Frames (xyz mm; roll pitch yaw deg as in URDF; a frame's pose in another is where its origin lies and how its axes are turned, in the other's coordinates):
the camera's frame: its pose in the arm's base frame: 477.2 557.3 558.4 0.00 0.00 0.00
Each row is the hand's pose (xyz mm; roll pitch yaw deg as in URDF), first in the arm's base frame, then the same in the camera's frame.
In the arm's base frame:
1: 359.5 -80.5 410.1 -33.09 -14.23 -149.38
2: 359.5 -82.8 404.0 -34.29 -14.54 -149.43
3: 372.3 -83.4 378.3 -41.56 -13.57 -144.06
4: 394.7 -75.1 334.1 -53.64 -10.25 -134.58
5: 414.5 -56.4 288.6 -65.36 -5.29 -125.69
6: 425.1 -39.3 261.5 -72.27 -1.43 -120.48
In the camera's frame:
1: -117.7 -637.8 -148.3 -33.09 -14.23 -149.38
2: -117.7 -640.1 -154.4 -34.29 -14.54 -149.43
3: -104.9 -640.7 -180.1 -41.56 -13.57 -144.06
4: -82.5 -632.4 -224.3 -53.64 -10.25 -134.58
5: -62.7 -613.7 -269.8 -65.36 -5.29 -125.69
6: -52.1 -596.6 -296.9 -72.27 -1.43 -120.48

